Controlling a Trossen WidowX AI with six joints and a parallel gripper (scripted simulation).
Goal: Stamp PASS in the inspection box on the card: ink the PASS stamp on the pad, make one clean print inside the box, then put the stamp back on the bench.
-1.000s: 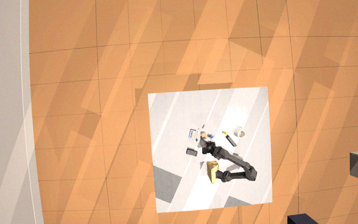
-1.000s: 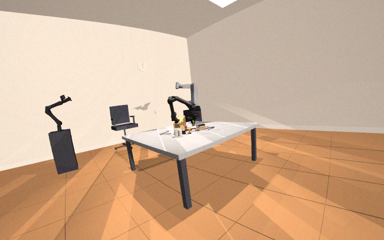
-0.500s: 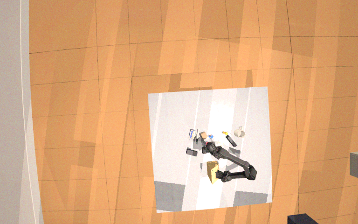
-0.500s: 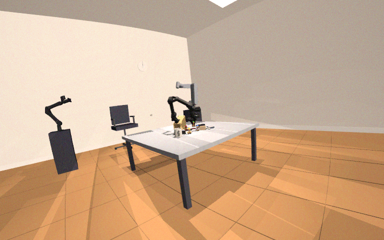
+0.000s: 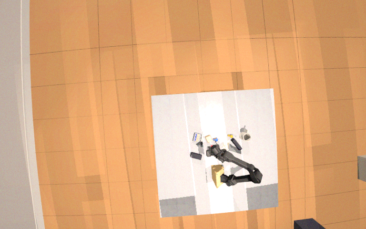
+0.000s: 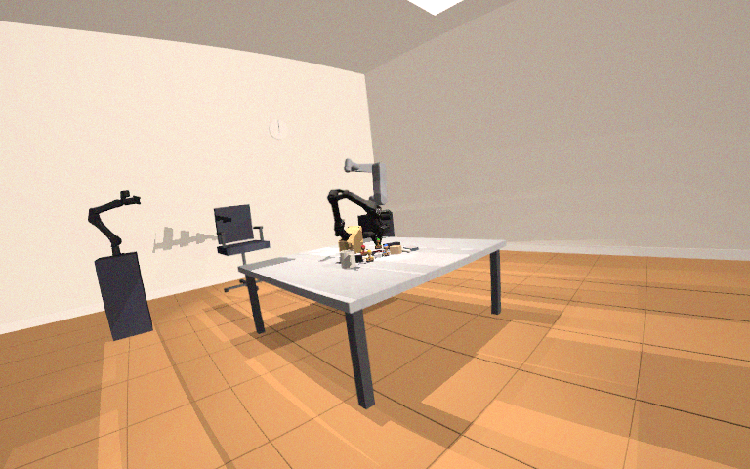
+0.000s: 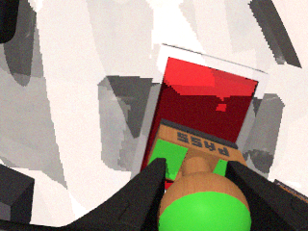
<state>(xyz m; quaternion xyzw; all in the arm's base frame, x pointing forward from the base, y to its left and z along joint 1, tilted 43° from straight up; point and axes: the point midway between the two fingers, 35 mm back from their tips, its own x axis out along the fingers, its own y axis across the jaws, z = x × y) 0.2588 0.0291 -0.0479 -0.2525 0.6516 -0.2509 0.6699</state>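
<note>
The ink pad is 50 mm below my gripper tip. The rest, counted from my gripper tip: marker (100 mm ahead, 110 mm to the left, 40 mm below); cardboard box (110 mm ahead, 40 mm to the left, 30 mm below); red-knobbed stamp (60 mm behind, 80 mm to the right, 30 mm below).
</note>
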